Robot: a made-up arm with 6 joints. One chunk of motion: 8 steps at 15 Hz.
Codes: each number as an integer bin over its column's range. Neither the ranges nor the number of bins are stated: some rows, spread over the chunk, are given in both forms.
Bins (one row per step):
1: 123 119 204 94 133 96
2: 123 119 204 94 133 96
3: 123 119 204 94 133 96
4: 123 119 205 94 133 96
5: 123 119 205 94 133 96
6: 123 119 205 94 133 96
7: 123 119 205 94 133 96
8: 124 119 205 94 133 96
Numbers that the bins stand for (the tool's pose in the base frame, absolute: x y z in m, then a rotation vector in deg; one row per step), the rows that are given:
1: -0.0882 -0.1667 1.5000 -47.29 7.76 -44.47
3: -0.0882 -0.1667 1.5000 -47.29 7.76 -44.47
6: -0.0882 -0.1667 1.5196 -47.29 7.76 -44.47
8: -0.0686 -0.1667 1.5196 -47.29 7.76 -44.47
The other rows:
2: -0.0882 -0.1667 1.5000 -47.29 7.76 -44.47
4: -0.0882 -0.1667 1.5196 -47.29 7.76 -44.47
5: -0.0882 -0.1667 1.5196 -47.29 7.76 -44.47
7: -0.0882 -0.1667 1.5196 -47.29 7.76 -44.47

